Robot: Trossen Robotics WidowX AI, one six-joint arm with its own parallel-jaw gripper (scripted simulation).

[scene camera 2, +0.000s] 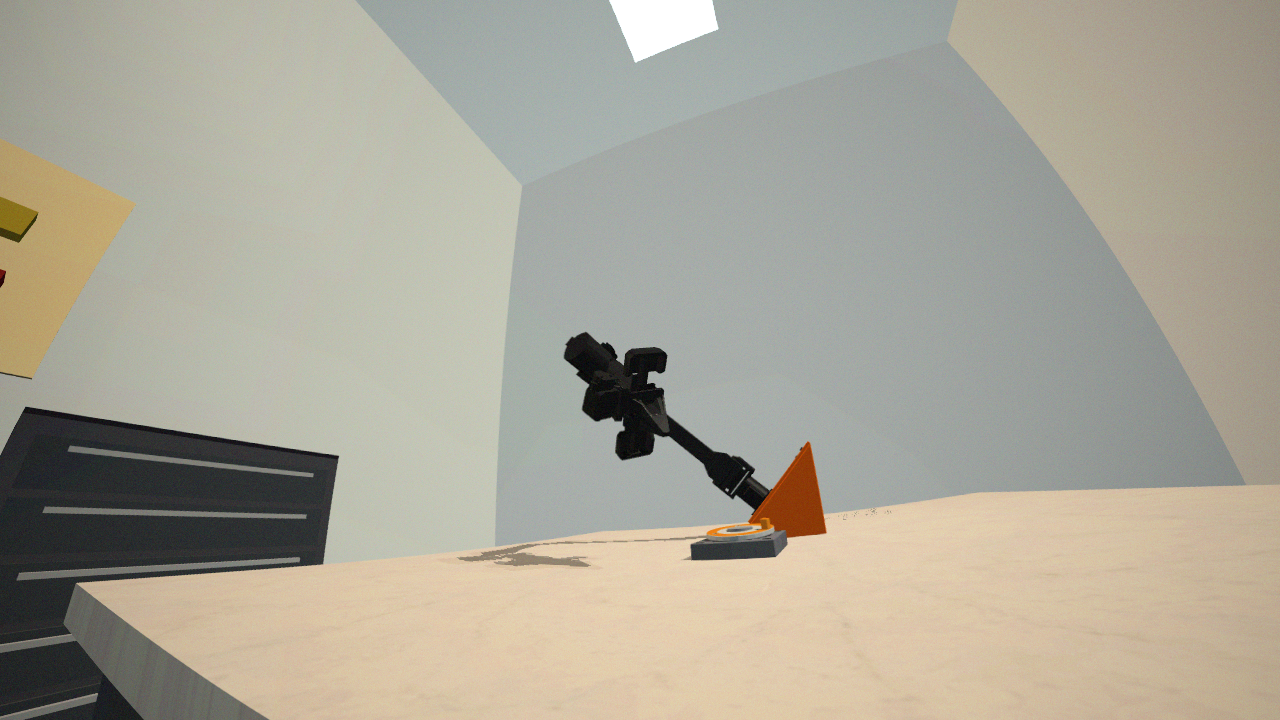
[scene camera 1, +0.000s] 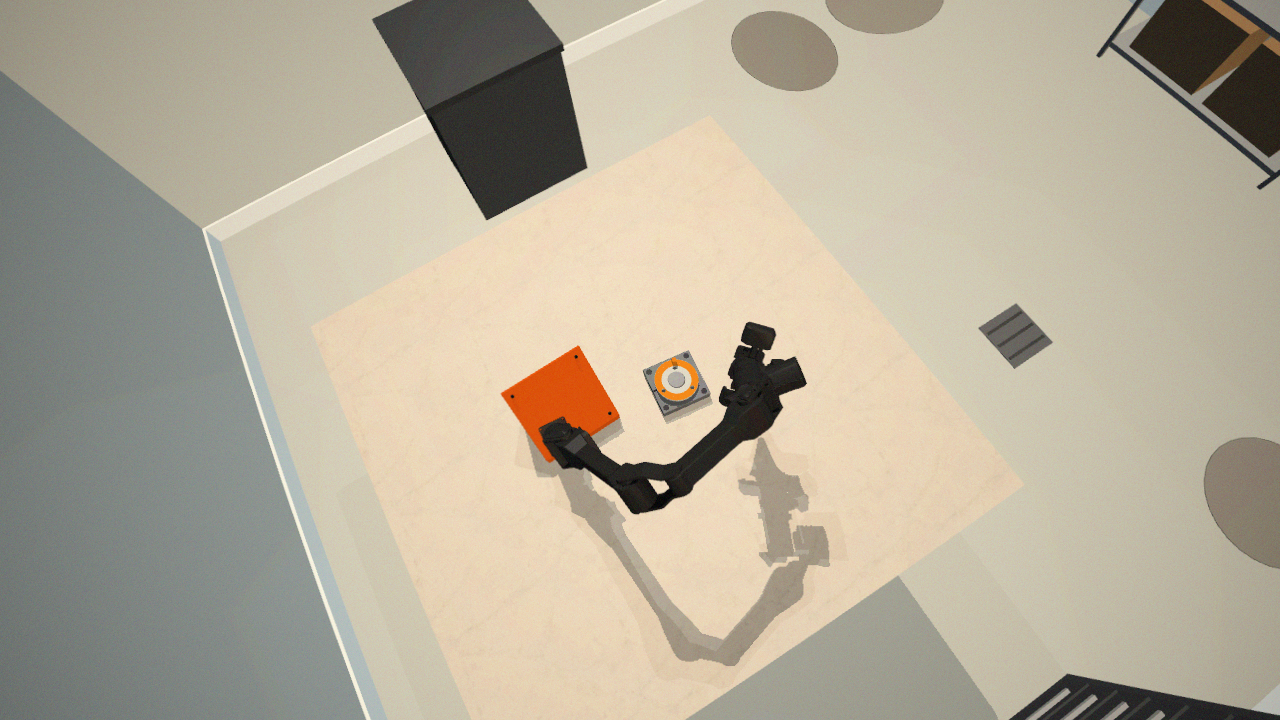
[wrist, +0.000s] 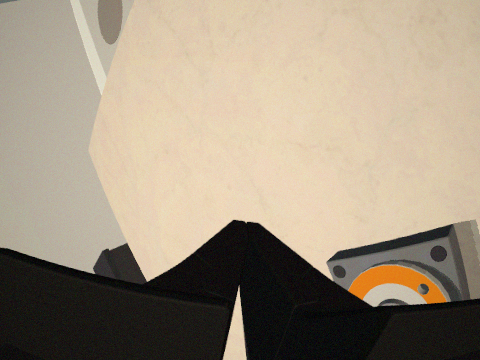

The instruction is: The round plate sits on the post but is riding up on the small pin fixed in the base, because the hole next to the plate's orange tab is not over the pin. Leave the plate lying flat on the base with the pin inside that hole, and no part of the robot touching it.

Labels:
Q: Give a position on a base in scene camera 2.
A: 771,545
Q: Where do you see a round plate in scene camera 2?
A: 765,528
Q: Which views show my gripper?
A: Scene camera 2, scene camera 1 and the wrist view: all of them.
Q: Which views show the round plate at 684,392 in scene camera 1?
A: Scene camera 2, scene camera 1 and the wrist view: all of them.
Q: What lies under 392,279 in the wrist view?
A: A round plate.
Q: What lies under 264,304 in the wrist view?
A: My gripper.

